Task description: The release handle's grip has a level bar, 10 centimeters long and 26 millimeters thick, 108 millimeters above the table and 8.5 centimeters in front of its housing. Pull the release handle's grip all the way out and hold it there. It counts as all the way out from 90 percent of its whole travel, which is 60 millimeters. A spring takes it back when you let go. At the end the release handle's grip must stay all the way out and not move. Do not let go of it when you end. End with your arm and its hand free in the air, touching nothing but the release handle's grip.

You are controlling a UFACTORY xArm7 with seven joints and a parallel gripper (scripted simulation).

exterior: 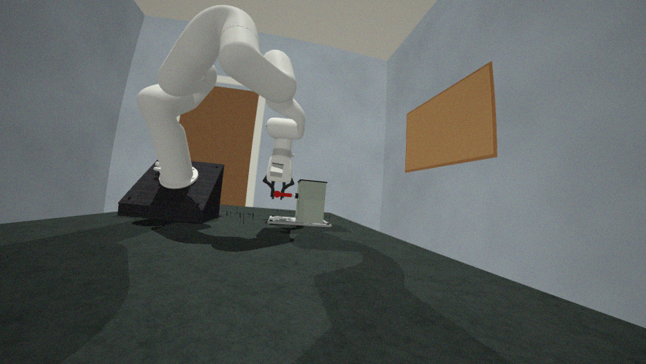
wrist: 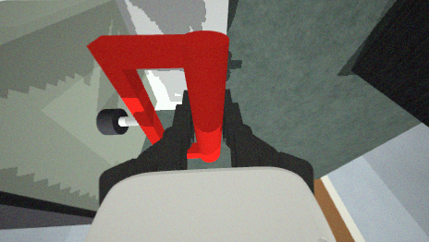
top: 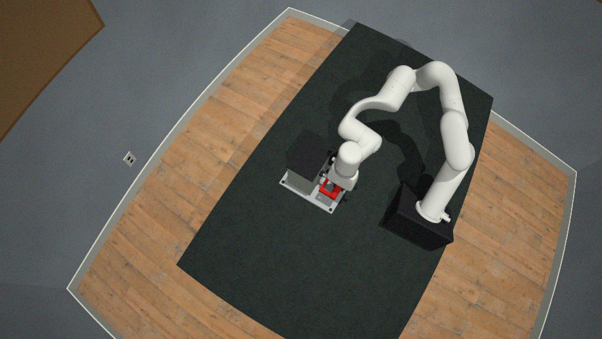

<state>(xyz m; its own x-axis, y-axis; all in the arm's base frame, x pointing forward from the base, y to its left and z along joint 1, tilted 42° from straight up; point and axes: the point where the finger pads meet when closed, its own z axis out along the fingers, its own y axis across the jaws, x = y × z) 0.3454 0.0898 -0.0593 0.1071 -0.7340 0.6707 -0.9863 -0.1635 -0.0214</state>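
Now: hand 10 cm above the light baseplate, 9 cm short of it and 1 cm to the right of it.
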